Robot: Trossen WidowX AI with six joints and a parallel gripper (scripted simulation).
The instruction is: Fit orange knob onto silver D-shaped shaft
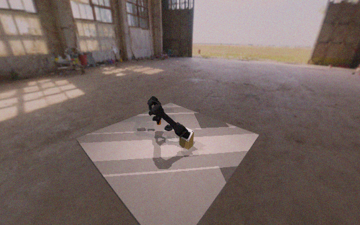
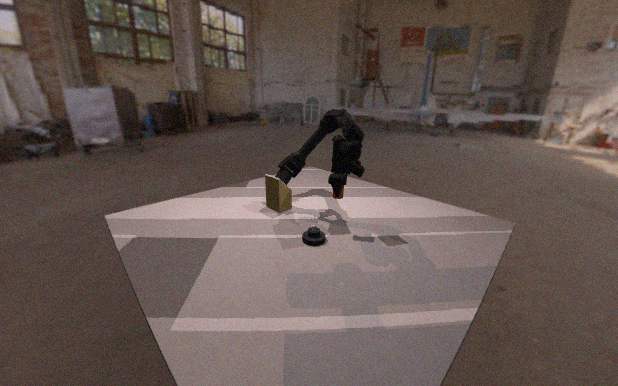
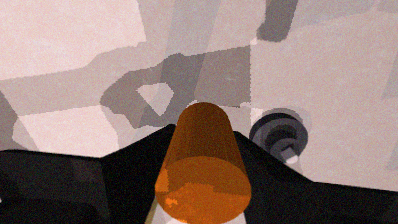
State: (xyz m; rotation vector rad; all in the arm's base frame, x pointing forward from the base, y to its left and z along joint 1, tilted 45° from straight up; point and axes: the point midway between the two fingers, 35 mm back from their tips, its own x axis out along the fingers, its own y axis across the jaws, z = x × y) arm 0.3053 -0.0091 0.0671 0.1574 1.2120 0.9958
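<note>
My gripper tip is 1 cm short of the dark round pedestal, 14 cm to the left of it and 11 cm above it. Round my gripper tip: orange knob 3 cm above.
</note>
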